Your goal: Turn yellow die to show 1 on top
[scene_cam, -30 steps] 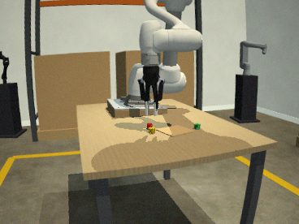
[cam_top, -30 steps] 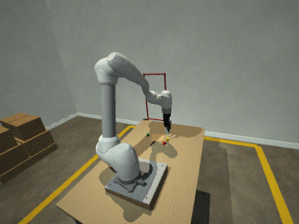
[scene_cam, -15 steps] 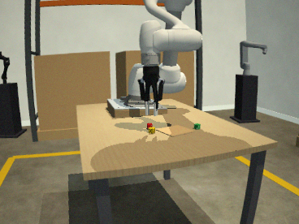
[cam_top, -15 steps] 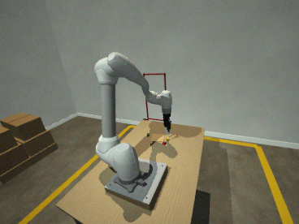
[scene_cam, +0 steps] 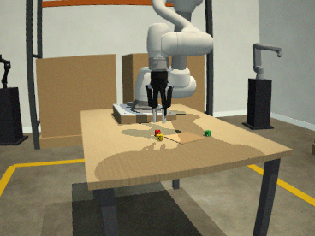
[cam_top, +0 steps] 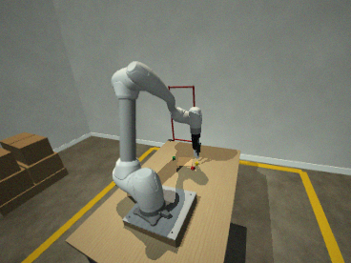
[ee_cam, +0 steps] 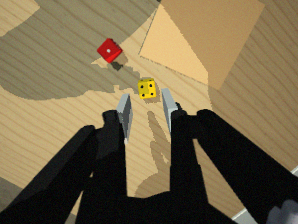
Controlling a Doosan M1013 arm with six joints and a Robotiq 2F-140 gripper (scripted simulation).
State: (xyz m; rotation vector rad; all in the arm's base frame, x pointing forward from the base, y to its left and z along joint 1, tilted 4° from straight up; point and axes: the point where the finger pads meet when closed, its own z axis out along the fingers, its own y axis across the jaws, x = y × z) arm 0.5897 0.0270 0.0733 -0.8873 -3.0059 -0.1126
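Now: the yellow die 100 mm below my hand. Round my hand: green die: 30 mm behind, 240 mm to the left, 100 mm below; tan mat: 10 mm behind, 120 mm to the left, 110 mm below; red die: 80 mm behind, 100 mm below.
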